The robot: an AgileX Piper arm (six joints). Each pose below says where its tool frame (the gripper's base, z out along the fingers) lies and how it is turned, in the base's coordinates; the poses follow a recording.
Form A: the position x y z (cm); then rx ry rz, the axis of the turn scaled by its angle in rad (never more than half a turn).
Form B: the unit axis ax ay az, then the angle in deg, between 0 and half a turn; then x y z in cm. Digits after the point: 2 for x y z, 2 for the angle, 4 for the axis.
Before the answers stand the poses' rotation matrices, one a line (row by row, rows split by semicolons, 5 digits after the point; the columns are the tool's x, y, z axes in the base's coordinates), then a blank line. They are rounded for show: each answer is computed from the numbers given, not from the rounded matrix.
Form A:
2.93, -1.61, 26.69, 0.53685, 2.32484, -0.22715
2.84, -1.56, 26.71, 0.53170, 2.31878, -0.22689
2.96, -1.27, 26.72, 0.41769, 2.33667, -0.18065
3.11, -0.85, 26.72, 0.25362, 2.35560, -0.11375
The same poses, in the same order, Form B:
-0.64818 0.44123 0.62063; 0.31276 0.89736 -0.31133; -0.69430 -0.00769 -0.71965
-0.64477 0.43842 0.62615; 0.30873 0.89874 -0.31137; -0.69925 -0.00746 -0.71484
-0.67105 0.34927 0.65399; 0.24460 0.93699 -0.24943; -0.69990 -0.00742 -0.71420
-0.69851 0.21582 0.68228; 0.14908 0.97640 -0.15624; -0.69990 -0.00742 -0.71420

0.2240, 0.9700, -0.0948, 137.33, 2.93, -1.61, 26.69
0.2225, 0.9703, -0.0949, 136.92, 2.84, -1.56, 26.71
0.1755, 0.9816, -0.0759, 136.40, 2.96, -1.27, 26.72
0.1069, 0.9931, -0.0480, 135.90, 3.11, -0.85, 26.72

